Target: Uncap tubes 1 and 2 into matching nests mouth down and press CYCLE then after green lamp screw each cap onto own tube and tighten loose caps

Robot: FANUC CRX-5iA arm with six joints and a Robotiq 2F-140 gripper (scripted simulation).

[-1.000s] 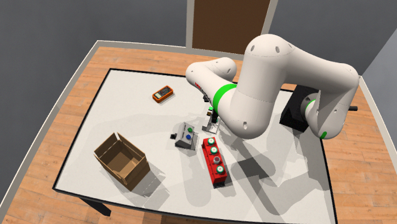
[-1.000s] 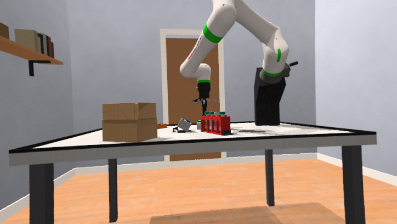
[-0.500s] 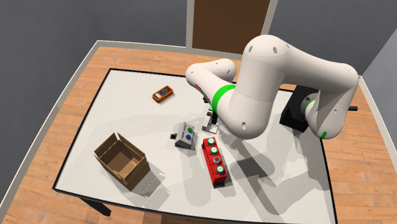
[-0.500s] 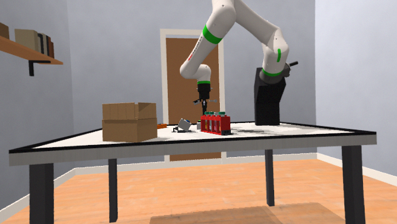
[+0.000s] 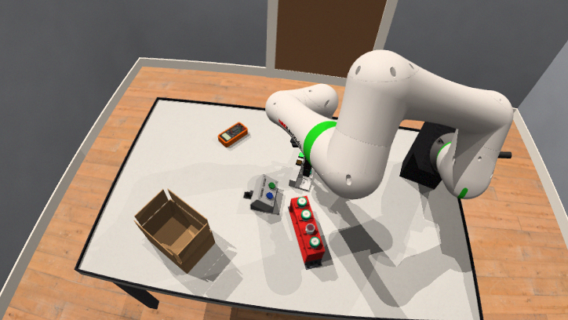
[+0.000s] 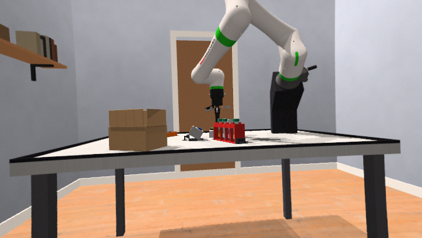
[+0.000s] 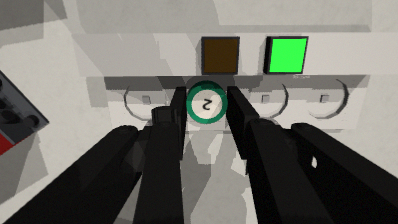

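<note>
Now: the cap 3 3 cm behind my hand, 25 cm to the left of it and 7 cm above it. From my hand the other things lie so: key housing (14 cm ahead, 16 cm to the left, 1 cm above); cap 2 (3 cm below); green key (12 cm ahead, 14 cm to the left, 2 cm above).
</note>
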